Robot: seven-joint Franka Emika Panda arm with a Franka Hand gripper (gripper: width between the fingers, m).
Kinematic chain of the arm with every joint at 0, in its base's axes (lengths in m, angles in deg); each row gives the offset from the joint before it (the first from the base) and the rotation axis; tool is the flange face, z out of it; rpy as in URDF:
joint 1: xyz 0 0 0.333 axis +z
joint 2: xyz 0 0 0 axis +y
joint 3: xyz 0 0 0.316 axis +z
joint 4: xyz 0.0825 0 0 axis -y
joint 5: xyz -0.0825 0 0.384 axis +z
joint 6: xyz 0 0 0 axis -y
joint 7: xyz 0.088 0 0 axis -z
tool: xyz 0 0 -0.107 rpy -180 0 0
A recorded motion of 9 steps. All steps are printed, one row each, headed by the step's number.
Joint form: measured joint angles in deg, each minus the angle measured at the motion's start. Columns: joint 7, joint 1, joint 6, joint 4, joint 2, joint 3, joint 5.
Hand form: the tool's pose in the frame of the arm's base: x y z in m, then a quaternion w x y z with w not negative. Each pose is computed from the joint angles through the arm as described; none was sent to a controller.
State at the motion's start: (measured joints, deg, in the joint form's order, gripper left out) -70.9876 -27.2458 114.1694 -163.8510 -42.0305 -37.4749 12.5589
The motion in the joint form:
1: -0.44 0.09 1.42 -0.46 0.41 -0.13 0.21
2: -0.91 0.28 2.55 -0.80 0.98 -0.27 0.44
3: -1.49 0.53 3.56 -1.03 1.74 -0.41 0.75
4: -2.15 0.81 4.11 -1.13 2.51 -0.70 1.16
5: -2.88 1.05 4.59 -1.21 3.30 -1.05 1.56
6: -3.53 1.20 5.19 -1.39 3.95 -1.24 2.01
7: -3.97 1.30 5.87 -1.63 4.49 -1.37 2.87
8: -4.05 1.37 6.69 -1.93 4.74 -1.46 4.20
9: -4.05 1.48 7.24 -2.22 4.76 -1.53 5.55
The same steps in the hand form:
1: 0.1699 -0.2435 0.3417 0.24334 -0.94281 -0.08440 -0.21160
2: 0.1708 -0.2437 0.3376 0.24061 -0.94338 -0.08378 -0.21241
3: 0.1720 -0.2441 0.3333 0.23893 -0.94380 -0.08382 -0.21244
4: 0.1726 -0.2444 0.3292 0.24050 -0.94330 -0.08417 -0.21275
5: 0.1729 -0.2450 0.3251 0.24238 -0.94270 -0.08443 -0.21315
6: 0.1732 -0.2450 0.3213 0.24308 -0.94235 -0.08424 -0.21402
7: 0.1737 -0.2448 0.3179 0.24458 -0.94156 -0.08017 -0.21728
8: 0.1745 -0.2445 0.3159 0.24622 -0.94022 -0.07093 -0.22435
9: 0.1755 -0.2434 0.3148 0.24910 -0.93821 -0.06253 -0.23196

